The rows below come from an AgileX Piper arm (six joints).
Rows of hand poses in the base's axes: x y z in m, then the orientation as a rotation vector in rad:
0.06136 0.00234 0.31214 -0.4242 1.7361 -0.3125
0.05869 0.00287 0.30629 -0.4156 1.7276 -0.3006
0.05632 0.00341 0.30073 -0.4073 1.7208 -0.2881
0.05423 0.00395 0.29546 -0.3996 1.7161 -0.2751
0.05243 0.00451 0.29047 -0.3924 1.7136 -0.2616
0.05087 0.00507 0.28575 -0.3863 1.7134 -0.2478
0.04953 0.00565 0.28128 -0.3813 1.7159 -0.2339
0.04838 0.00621 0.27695 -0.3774 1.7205 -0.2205
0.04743 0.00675 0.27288 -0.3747 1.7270 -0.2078
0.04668 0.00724 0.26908 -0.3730 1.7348 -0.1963
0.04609 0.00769 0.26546 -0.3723 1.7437 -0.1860
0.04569 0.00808 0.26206 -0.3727 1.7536 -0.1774
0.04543 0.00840 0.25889 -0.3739 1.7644 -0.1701
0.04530 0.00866 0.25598 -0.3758 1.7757 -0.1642
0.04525 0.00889 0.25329 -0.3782 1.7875 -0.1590
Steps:
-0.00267 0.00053 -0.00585 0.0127 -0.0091 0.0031
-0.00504 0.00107 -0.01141 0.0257 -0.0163 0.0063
-0.00713 0.00161 -0.01668 0.0388 -0.0213 0.0096
-0.00893 0.00217 -0.02167 0.0520 -0.0240 0.0130
-0.01049 0.00273 -0.02639 0.0647 -0.0242 0.0167
-0.01183 0.00331 -0.03086 0.0769 -0.0214 0.0206
-0.01298 0.00387 -0.03519 0.0882 -0.0164 0.0243
-0.01393 0.00441 -0.03926 0.0983 -0.0094 0.0280
-0.01468 0.00490 -0.04306 0.1070 -0.0009 0.0313
-0.01527 0.00535 -0.04668 0.1143 0.0087 0.0343
-0.01567 0.00574 -0.05008 0.1198 0.0193 0.0369
-0.01593 0.00606 -0.05325 0.1239 0.0308 0.0390
-0.01606 0.00632 -0.05616 0.1267 0.0428 0.0406
-0.01611 0.00655 -0.05885 0.1287 0.0553 0.0421

